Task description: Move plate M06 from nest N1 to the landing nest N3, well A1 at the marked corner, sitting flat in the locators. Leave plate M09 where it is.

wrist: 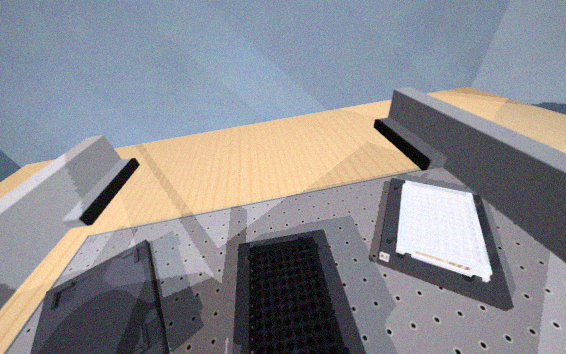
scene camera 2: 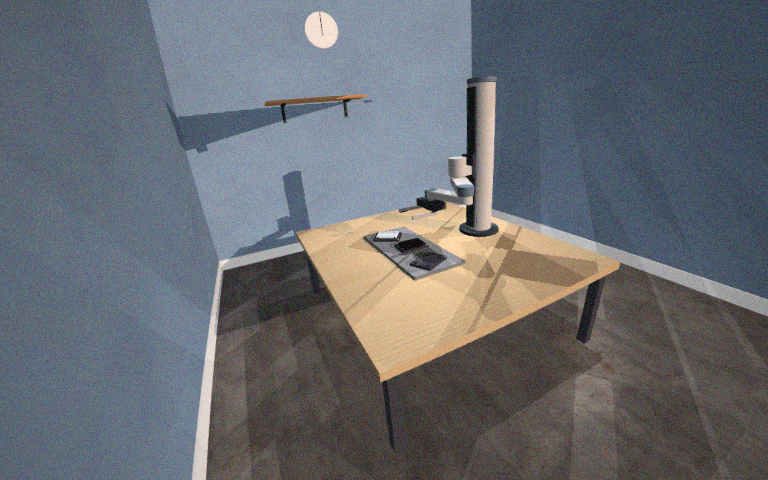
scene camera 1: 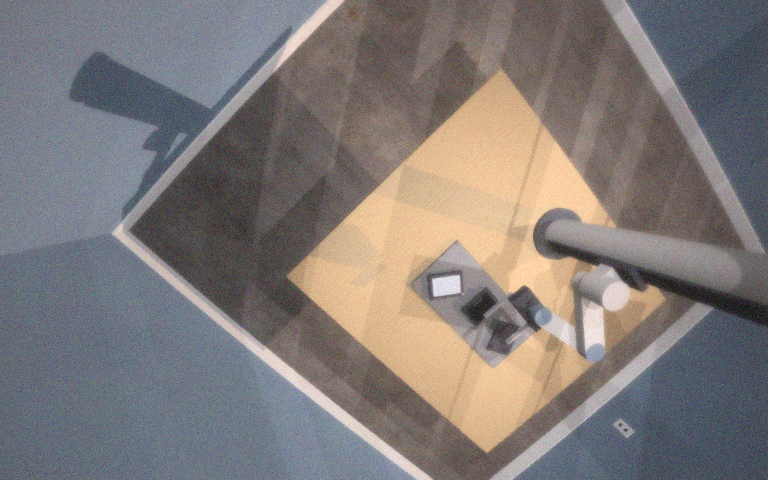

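Note:
Black plate M06 (scene camera 1: 480, 305) (scene camera 2: 410, 244) (wrist: 290, 295) rests in the middle nest (wrist: 242, 300) and looks flat; its near end is cut off in the wrist view and its A1 corner cannot be made out. White plate M09 (scene camera 1: 445, 284) (scene camera 2: 387, 235) (wrist: 440, 225) sits in the nest at one end, which has an A1 tag. A dark nest (scene camera 1: 501, 337) (scene camera 2: 428, 260) (wrist: 105, 305) at the other end holds no plate. I cannot read the nest numbers. My gripper (scene camera 1: 496, 328) (scene camera 2: 406, 213) (wrist: 254, 128) is open and empty, raised above the nests, its fingers wide apart.
The grey perforated board (scene camera 1: 457, 255) (wrist: 425, 320) carries the nests and lies on the wooden table (scene camera 1: 362, 316) (scene camera 2: 407, 339). The arm's column (scene camera 2: 484, 152) stands beside the board. A wall shelf (scene camera 2: 317, 100) and a clock (scene camera 2: 321, 30) are at the back.

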